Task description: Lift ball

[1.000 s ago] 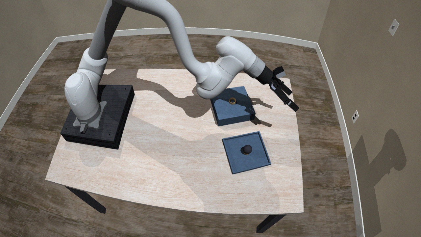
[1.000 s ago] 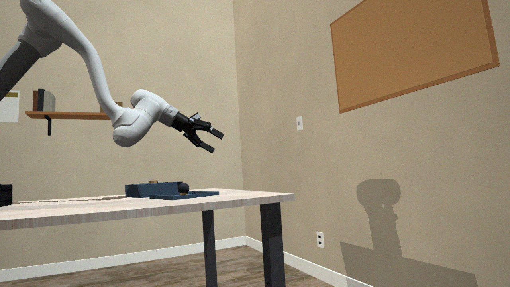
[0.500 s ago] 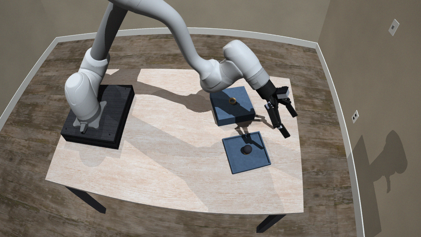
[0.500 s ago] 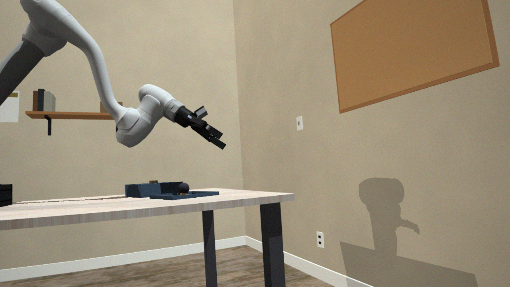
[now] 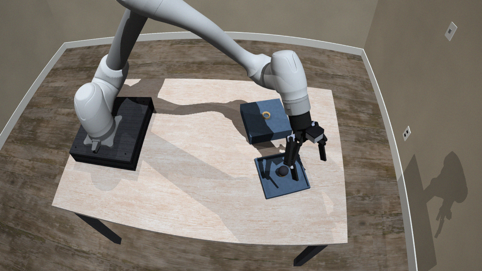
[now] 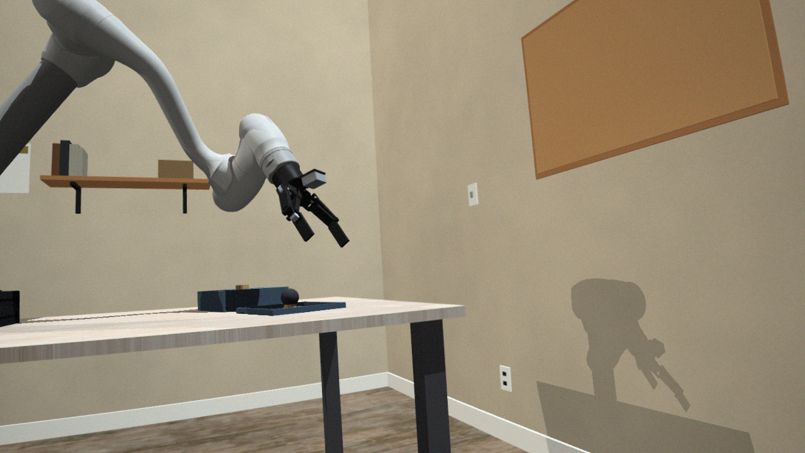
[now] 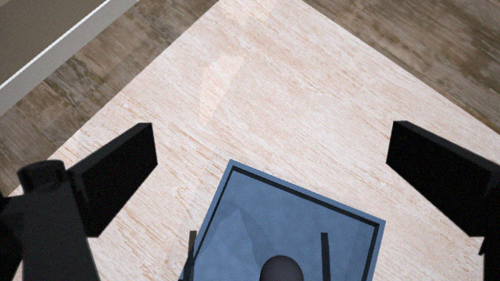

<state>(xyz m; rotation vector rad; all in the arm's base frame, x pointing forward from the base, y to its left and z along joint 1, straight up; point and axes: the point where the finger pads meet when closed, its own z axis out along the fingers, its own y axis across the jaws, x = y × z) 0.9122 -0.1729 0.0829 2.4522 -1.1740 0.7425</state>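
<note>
Now: the dark grey ball 8 cm behind my hand, 6 cm to the left of it and 14 cm below it. Also, from my hand: tray: 8 cm behind, 6 cm to the left, 16 cm below.
</note>
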